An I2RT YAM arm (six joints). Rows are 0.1 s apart.
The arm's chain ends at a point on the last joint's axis. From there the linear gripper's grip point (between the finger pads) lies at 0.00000 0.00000 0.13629 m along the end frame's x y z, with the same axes.
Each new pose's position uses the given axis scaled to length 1; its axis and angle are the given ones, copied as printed.
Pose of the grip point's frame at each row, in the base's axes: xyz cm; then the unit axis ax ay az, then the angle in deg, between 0 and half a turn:
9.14 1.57 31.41 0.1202 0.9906 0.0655 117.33
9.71 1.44 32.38 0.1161 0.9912 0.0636 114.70
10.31 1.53 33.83 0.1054 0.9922 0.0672 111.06
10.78 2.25 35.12 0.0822 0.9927 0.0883 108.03
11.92 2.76 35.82 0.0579 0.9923 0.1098 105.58
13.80 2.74 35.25 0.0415 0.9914 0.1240 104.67
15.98 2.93 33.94 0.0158 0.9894 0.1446 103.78
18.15 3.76 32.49 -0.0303 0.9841 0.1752 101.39
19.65 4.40 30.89 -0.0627 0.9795 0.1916 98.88
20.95 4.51 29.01 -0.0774 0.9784 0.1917 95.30
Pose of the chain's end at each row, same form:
-3.01 1.74 37.58 0.1202 0.9906 0.0655 117.33
-2.71 1.66 38.00 0.1161 0.9912 0.0636 114.70
-2.44 1.64 38.64 0.1054 0.9922 0.0672 111.06
-2.21 1.75 39.20 0.0822 0.9927 0.0883 108.03
-1.22 1.64 39.27 0.0579 0.9923 0.1098 105.58
0.64 1.19 38.44 0.0415 0.9914 0.1240 104.67
2.85 0.72 36.83 0.0158 0.9894 0.1446 103.78
5.09 0.54 34.68 -0.0303 0.9841 0.1752 101.39
6.65 0.60 32.42 -0.0627 0.9795 0.1916 98.88
7.89 0.67 29.72 -0.0774 0.9784 0.1917 95.30

